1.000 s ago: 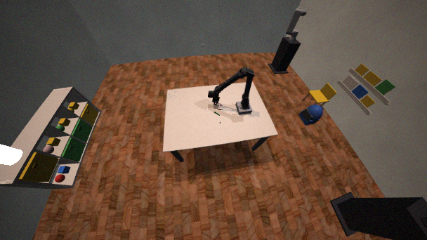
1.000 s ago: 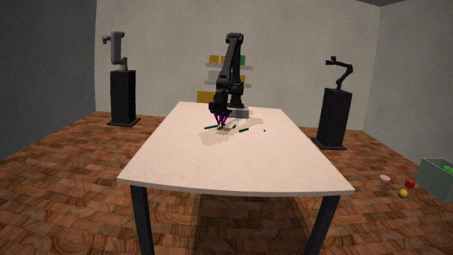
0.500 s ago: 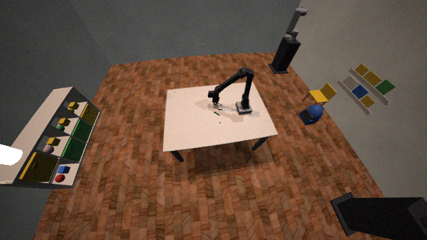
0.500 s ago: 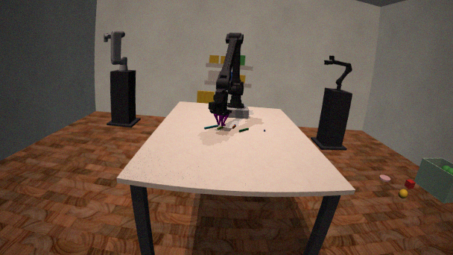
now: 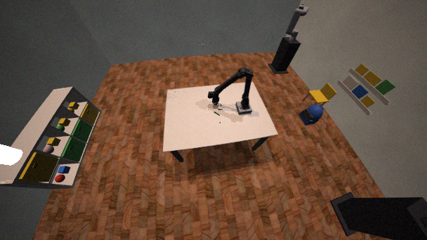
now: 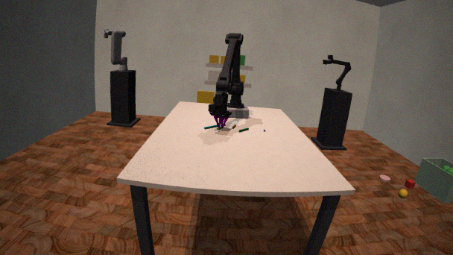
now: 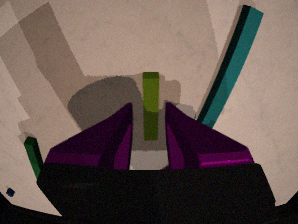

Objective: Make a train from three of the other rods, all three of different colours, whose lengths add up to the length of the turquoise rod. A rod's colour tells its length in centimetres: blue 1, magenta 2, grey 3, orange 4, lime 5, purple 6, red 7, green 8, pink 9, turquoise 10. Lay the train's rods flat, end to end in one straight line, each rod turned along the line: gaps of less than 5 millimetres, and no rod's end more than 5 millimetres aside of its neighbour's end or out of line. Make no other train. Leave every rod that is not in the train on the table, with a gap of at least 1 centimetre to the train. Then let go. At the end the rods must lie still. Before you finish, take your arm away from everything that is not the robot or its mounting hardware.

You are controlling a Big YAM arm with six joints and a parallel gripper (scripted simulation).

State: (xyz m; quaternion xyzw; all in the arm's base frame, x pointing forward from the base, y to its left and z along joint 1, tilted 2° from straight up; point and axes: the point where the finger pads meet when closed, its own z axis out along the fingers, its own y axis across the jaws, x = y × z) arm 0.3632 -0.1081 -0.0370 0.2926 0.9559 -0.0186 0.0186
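My hand is 1 cm above the lime rod. Round my hand: magenta rod: 7 cm behind, 2 cm to the left, 1 cm below; then orange rod: 4 cm behind, 8 cm to the left, 1 cm below; then turquoise rod: 1 cm behind, 6 cm to the right, 1 cm below.
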